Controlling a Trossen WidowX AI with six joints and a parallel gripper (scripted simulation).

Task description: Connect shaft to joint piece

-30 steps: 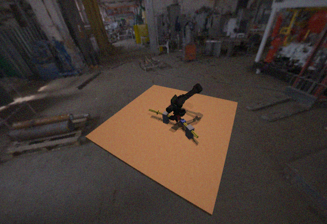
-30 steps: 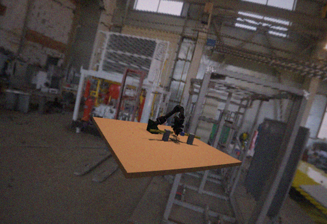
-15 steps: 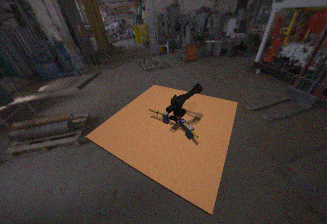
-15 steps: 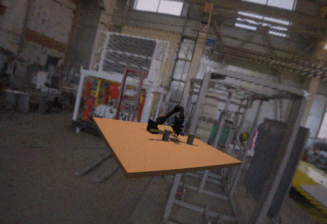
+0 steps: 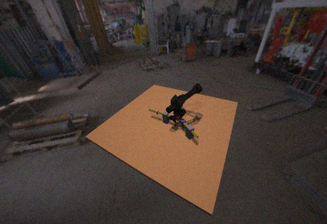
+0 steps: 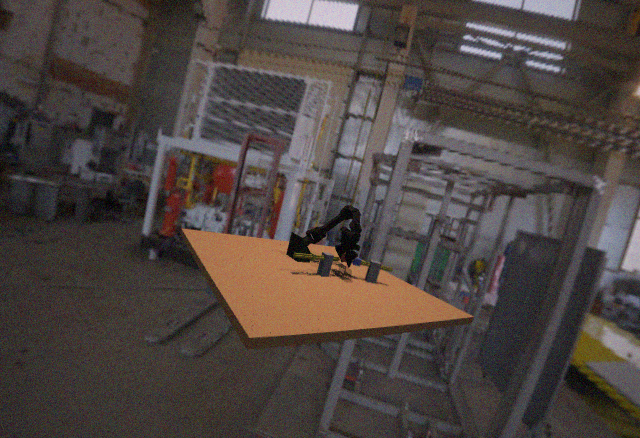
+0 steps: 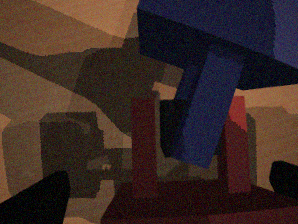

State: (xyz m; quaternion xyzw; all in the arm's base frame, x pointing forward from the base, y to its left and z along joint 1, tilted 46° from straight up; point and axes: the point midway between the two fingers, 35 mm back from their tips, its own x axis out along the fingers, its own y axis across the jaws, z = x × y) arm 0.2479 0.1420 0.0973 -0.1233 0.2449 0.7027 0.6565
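Now: gripper tip 1 cm to the left of the red joint piece and 4 cm below it.
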